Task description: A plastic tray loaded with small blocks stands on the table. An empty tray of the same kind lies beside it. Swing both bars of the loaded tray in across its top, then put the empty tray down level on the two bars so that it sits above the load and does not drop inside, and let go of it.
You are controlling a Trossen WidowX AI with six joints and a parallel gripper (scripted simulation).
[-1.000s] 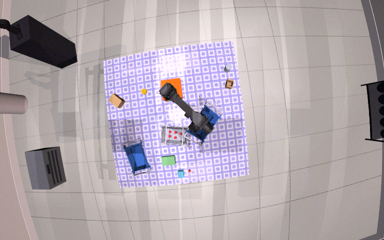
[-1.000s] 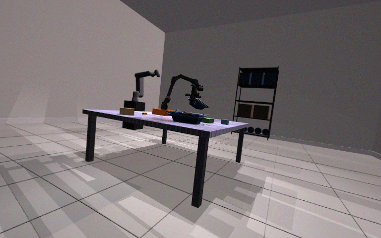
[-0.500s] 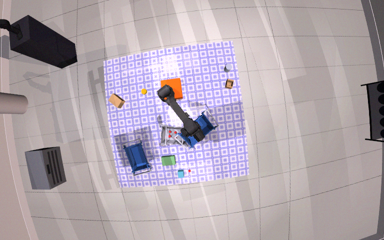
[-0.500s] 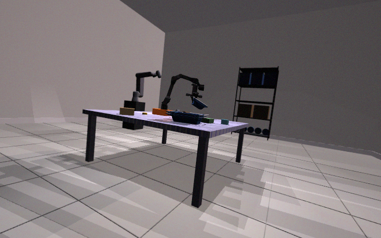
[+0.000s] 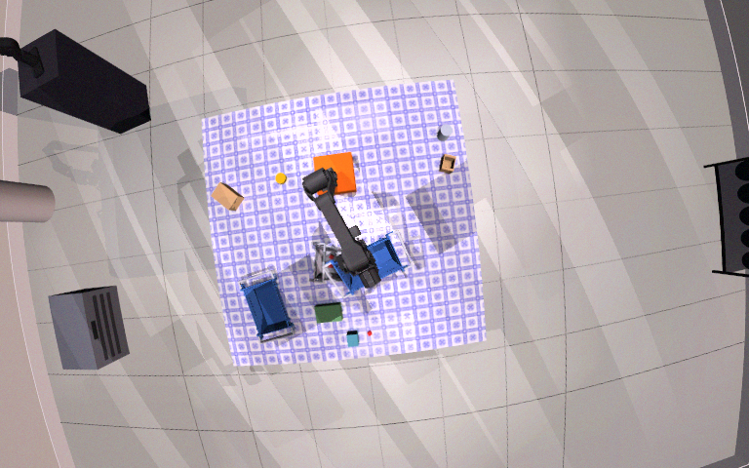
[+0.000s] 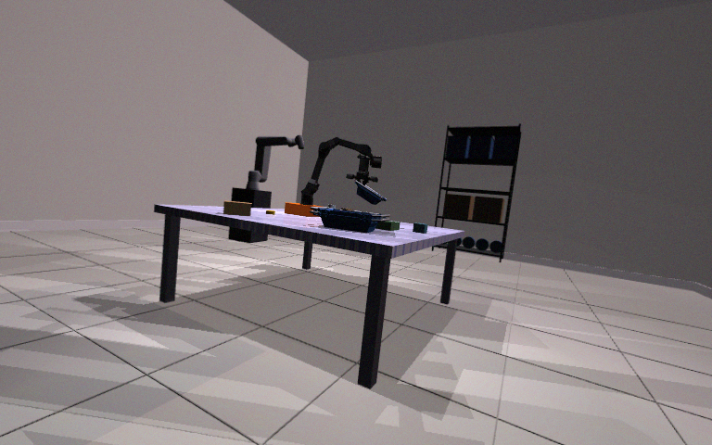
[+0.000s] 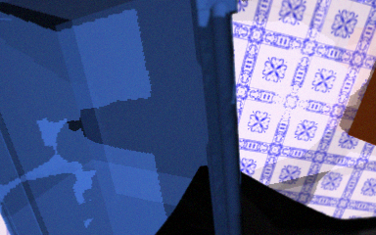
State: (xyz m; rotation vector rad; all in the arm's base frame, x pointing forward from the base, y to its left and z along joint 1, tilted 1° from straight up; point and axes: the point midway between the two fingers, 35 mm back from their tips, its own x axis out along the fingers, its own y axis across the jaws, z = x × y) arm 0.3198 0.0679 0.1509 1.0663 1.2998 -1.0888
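My gripper tip is now 70 mm short of the blue tray and 10 mm to the right of it. Round my gripper tip: yellow disc (410 mm behind, 300 mm to the right, 170 mm below); teal block (410 mm ahead, 170 mm to the right, 160 mm below); green block (260 mm ahead, 240 mm to the right, 160 mm below).
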